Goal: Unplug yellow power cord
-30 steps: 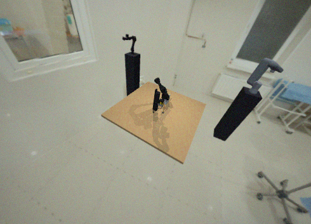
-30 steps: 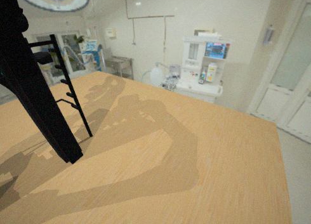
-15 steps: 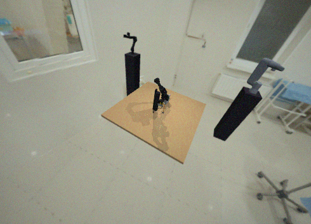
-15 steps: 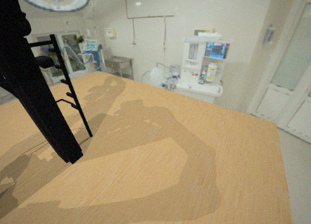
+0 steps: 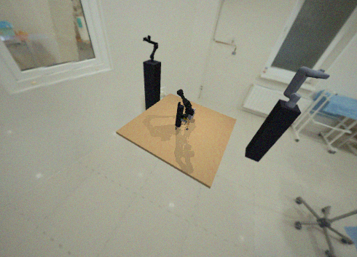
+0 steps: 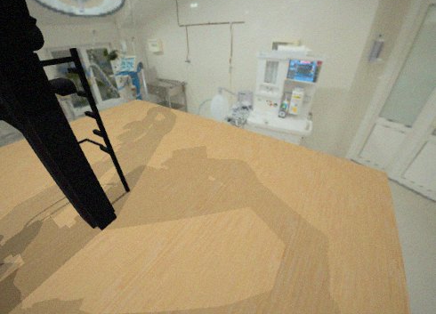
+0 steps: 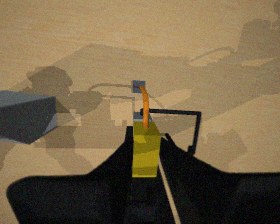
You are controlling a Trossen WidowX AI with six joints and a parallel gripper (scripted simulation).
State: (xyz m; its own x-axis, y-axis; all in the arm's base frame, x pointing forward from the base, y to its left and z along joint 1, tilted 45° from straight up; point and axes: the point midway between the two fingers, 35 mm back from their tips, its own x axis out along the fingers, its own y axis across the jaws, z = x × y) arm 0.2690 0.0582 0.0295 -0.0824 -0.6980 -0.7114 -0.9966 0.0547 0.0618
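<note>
Right now the yellow plug is 30 mm to the right of my gripper tip. Round my gripper tip: black post: 130 mm to the right, 10 mm above.
</note>
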